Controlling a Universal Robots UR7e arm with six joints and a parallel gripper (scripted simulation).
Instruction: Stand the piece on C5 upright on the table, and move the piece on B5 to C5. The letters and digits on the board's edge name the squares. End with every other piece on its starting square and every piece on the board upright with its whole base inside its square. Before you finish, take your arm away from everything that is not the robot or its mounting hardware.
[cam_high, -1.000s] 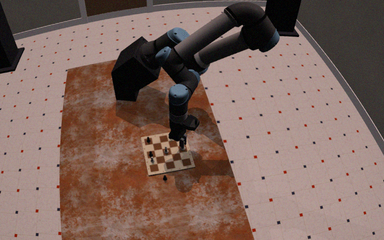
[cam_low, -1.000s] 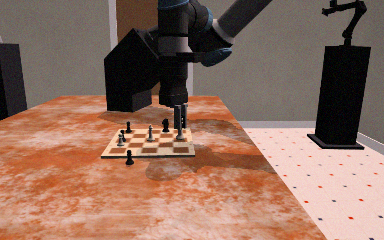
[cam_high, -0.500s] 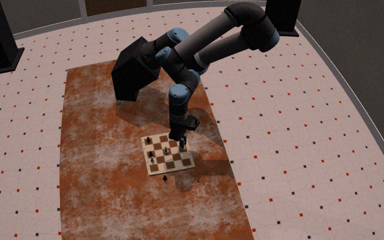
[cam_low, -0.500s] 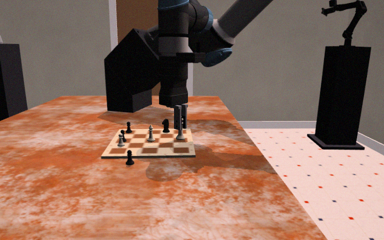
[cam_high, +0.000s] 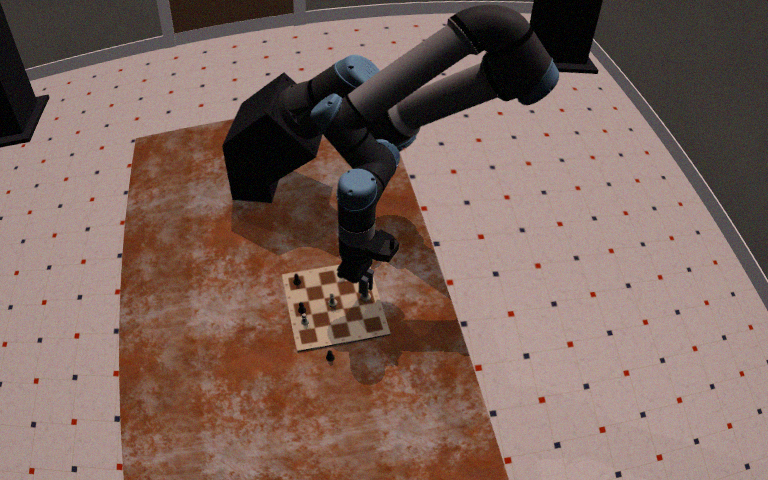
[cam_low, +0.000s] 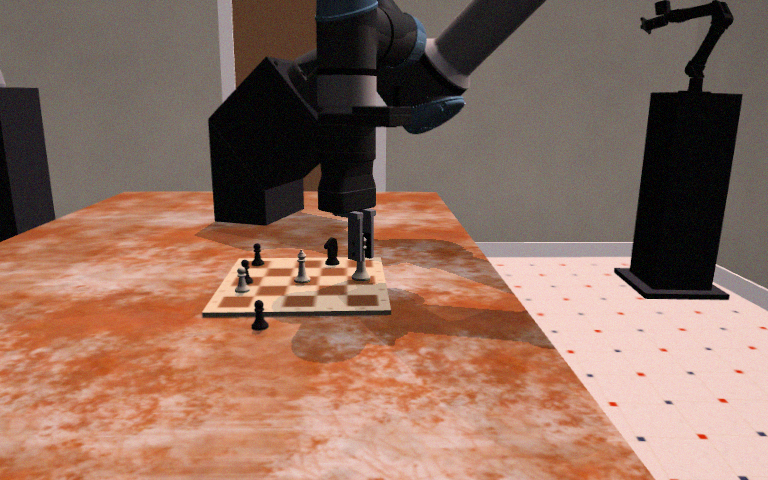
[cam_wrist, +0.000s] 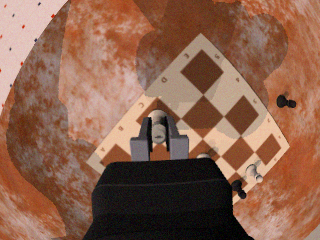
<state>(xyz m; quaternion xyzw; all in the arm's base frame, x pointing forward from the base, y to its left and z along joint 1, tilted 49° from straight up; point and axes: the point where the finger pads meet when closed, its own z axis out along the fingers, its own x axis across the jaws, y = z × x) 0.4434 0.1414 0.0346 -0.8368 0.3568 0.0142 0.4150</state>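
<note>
Now: the white queen 10 mm below my hand. Round my hand: black knight (70 mm behind, 50 mm to the right, 30 mm below); then chessboard (10 mm ahead, 80 mm to the right, 50 mm below); then white bishop (10 mm ahead, 80 mm to the right, 30 mm below).
</note>
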